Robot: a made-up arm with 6 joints.
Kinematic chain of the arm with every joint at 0, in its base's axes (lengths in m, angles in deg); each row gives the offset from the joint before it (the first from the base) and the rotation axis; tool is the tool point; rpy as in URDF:
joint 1: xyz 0 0 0.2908 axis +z
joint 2: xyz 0 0 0 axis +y
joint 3: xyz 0.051 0 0.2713 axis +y
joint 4: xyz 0.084 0 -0.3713 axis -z
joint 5: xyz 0 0 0 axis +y
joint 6: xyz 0.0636 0 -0.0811 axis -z
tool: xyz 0 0 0 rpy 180 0 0
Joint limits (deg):
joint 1: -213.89..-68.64
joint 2: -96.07..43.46
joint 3: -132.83..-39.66
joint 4: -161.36..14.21
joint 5: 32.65..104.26
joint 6: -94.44..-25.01
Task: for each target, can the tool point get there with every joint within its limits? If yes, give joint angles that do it. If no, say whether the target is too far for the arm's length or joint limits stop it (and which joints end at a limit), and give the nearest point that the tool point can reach.
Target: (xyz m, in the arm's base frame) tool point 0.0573 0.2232 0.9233
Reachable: yes | joints -123.56 -56.18 -119.06 -70.40 89.30 -56.68
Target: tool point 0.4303 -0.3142 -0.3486
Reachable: no: too far | nearest point 0.1379 -0.3264 -0.0110 | short by 0.447 m
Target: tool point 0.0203 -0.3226 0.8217
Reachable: yes | joints -86.31 -26.28 -89.29 -1.83 47.34 -65.61
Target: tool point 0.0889 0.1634 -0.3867
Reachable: no: joint limits stop it (at a limit: joint 1, joint 2, joint 3) | nearest point -0.1758 0.1587 -0.0079 | short by 0.462 m
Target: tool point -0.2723 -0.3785 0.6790
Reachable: yes | joints -114.93 -2.62 -90.83 -93.55 96.28 -78.12
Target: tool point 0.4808 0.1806 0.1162
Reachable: no: joint limits stop it (at a limit: joint 2, joint 3, joint 4, joint 5) | nearest point 0.6562 0.2465 0.4537 | short by 0.386 m
